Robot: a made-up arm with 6 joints. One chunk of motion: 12 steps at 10 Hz.
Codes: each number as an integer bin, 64 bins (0 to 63) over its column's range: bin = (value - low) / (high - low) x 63, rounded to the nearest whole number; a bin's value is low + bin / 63 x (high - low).
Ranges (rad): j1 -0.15..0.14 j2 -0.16..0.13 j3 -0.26..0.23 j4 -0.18..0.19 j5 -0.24..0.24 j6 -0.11..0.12
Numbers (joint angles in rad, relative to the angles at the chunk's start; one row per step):
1: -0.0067 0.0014 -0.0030 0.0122 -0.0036 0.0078
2: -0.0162 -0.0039 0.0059 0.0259 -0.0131 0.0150
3: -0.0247 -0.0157 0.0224 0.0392 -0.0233 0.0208
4: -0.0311 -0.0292 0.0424 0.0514 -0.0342 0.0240
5: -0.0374 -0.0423 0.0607 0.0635 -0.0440 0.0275
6: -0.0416 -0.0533 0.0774 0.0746 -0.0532 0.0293
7: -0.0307 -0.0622 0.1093 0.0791 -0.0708 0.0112
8: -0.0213 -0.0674 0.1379 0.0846 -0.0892 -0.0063
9: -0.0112 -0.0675 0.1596 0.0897 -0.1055 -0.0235
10: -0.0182 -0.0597 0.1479 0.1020 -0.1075 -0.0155
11: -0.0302 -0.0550 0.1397 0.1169 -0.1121 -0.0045
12: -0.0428 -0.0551 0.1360 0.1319 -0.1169 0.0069
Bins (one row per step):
1: 31 35 33 33 31 32
2: 29 34 34 35 30 34
3: 27 31 36 37 28 36
4: 26 28 39 39 27 37
5: 24 26 41 41 26 38
6: 24 23 43 43 25 38
7: 26 21 47 44 22 33
8: 28 20 51 45 20 28
9: 30 20 54 46 18 24
10: 29 22 52 48 17 26
11: 26 23 51 51 17 29
12: 23 23 51 53 16 32

